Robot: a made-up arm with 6 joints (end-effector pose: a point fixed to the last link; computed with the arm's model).
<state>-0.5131 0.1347 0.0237 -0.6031 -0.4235 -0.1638</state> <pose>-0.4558 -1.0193 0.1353 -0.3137 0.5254 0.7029</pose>
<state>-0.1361 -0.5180 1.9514 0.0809 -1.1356 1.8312</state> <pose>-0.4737 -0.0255 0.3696 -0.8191 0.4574 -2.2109</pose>
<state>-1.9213 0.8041 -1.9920 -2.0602 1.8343 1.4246</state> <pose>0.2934 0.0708 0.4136 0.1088 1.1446 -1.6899</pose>
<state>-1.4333 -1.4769 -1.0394 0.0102 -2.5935 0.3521</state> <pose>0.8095 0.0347 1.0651 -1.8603 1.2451 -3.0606</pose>
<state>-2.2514 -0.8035 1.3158 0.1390 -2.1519 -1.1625</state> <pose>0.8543 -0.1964 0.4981 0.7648 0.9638 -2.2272</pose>
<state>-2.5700 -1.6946 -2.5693 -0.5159 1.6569 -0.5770</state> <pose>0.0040 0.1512 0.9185 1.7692 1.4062 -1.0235</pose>
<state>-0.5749 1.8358 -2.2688 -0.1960 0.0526 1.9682</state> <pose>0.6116 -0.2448 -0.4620 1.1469 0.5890 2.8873</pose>
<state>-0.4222 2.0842 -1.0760 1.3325 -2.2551 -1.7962</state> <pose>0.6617 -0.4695 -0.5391 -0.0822 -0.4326 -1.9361</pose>
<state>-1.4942 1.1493 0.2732 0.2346 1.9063 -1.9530</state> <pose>0.5633 0.1000 -0.5947 -1.7373 0.2517 -1.1041</pose>
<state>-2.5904 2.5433 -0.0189 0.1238 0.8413 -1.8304</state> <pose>-0.0869 1.0492 -0.0801 -2.7159 0.8451 -1.9800</pose>
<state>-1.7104 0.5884 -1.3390 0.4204 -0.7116 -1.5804</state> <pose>0.6419 -0.7183 -0.0957 -2.3466 0.6245 1.1805</pose>
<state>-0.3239 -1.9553 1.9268 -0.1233 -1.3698 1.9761</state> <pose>0.1702 0.1220 0.6017 -1.9625 -0.4642 -1.6595</pose>
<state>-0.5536 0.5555 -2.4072 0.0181 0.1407 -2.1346</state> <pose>-0.3753 -0.4075 -0.0122 -2.9862 0.9756 -1.2282</pose>
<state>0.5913 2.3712 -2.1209 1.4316 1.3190 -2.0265</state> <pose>-0.2712 -0.3905 -0.4464 -2.8620 0.6734 -1.1072</pose>
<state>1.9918 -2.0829 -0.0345 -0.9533 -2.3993 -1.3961</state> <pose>-0.6176 -0.1641 0.2386 0.2856 -0.6832 2.4319</pose>
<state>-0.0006 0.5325 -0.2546 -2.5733 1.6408 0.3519</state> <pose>0.2854 -0.7106 0.1638 -1.2277 0.7484 -3.0988</pose>
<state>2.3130 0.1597 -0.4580 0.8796 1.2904 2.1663</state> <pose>0.1924 0.9757 -0.0274 0.7232 0.7631 2.9369</pose>
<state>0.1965 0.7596 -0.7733 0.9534 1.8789 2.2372</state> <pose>-0.8990 -0.4962 -0.3711 0.8978 0.4480 -0.7639</pose>
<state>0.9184 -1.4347 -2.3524 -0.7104 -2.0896 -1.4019</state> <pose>-0.2351 0.1162 0.4368 1.2392 -0.5781 -1.1523</pose>
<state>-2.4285 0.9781 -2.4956 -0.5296 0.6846 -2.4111</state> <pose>0.4322 -0.0935 -0.1887 -1.0825 1.0361 2.4933</pose>
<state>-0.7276 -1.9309 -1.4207 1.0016 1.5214 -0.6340</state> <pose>0.9891 -0.5735 0.5925 1.8865 -0.0177 2.1628</pose>
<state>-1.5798 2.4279 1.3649 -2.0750 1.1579 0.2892</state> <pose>0.7880 0.0183 0.2479 0.2431 0.2609 2.3526</pose>
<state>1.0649 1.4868 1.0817 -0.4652 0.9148 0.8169</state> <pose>-0.8391 -0.2714 -0.7081 1.3225 -0.2900 -0.4939</pose>
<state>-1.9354 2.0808 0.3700 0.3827 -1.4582 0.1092</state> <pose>0.1285 1.0682 -0.5923 1.8885 -0.5907 -0.9853</pose>
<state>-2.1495 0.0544 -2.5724 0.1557 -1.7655 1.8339</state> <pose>0.6812 -0.2513 0.5580 -2.4299 1.0670 -1.7314</pose>
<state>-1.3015 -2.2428 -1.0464 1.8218 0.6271 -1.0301</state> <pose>1.1380 -0.1176 0.1806 1.0065 -0.8317 2.7844</pose>
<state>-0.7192 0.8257 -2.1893 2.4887 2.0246 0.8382</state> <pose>0.0388 -1.0557 0.3762 -0.7623 0.6952 1.5644</pose>
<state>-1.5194 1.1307 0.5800 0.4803 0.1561 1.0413</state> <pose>0.1739 -0.2425 -0.8831 1.7151 -0.3079 0.5682</pose>
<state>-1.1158 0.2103 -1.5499 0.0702 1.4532 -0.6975</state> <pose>0.1606 -1.1440 0.0298 -0.2209 -0.0908 1.8833</pose>
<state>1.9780 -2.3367 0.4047 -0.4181 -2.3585 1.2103</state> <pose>-0.9488 0.0517 0.9582 -0.2036 1.1190 -0.6002</pose>
